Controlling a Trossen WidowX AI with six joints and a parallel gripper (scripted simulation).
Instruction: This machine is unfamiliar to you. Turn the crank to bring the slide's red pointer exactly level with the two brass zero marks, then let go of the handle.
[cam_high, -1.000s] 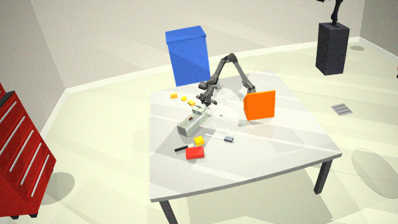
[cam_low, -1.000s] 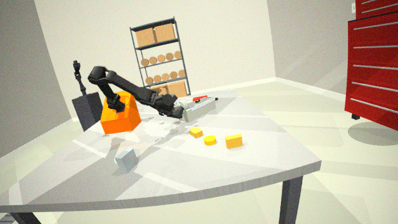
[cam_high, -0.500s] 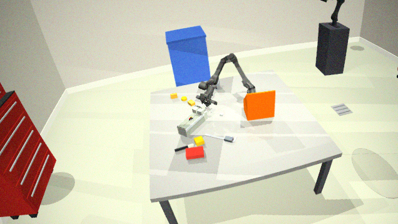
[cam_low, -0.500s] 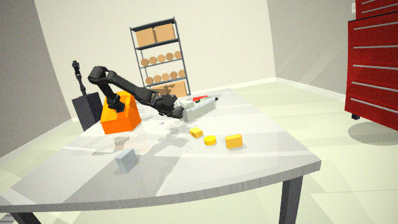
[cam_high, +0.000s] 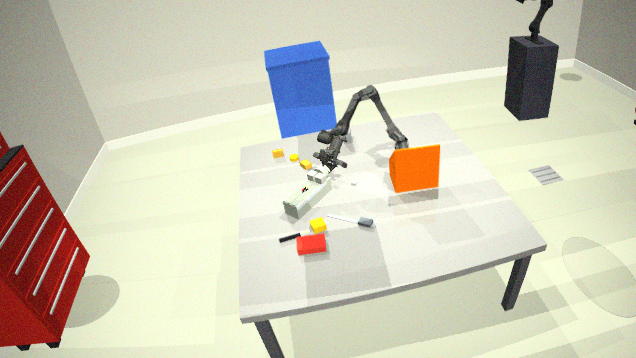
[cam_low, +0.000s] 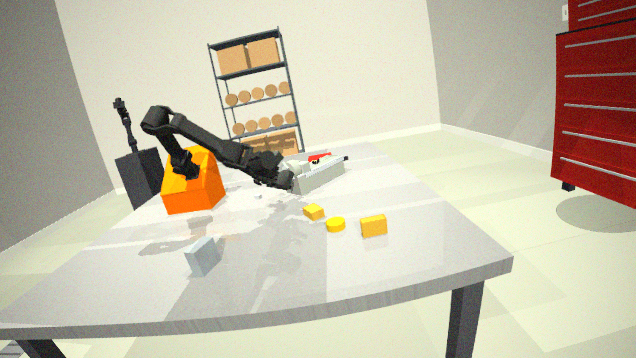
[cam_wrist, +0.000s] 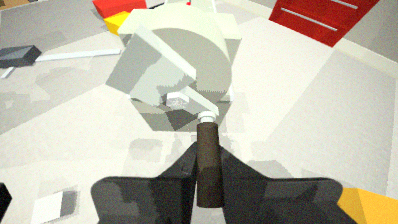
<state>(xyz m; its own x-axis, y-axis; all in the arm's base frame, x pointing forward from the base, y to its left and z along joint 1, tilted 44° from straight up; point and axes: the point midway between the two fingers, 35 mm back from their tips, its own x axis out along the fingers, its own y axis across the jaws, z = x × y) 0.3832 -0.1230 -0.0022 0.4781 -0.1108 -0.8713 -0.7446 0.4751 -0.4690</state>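
Right now my gripper tip is 1 cm past the dark brown crank handle, 1 cm to the left of it and 3 cm below it. The rest, counted from my gripper tip: yellow block: 5 cm ahead, 34 cm to the left, 3 cm below; then grey cube: 16 cm behind, 39 cm to the right, 1 cm below; then red pointer: 11 cm ahead, 16 cm to the left, 4 cm above.
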